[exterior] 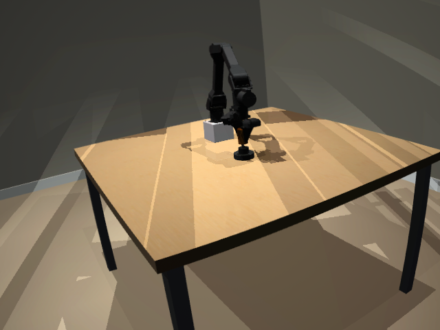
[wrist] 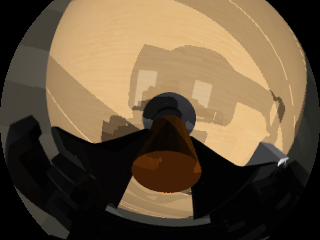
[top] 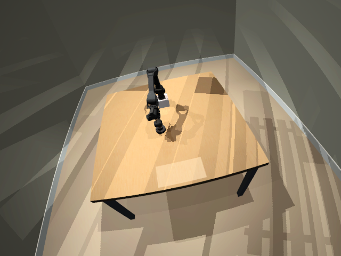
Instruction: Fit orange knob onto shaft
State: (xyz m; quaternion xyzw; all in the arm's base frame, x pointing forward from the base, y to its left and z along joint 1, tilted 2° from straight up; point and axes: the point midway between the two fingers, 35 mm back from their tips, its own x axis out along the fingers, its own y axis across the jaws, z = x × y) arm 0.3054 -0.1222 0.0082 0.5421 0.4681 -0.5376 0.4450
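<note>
Now: the round pedestal 4 cm below my gripper tip. Round my gripper tip: orange knob (3 cm above).
</note>
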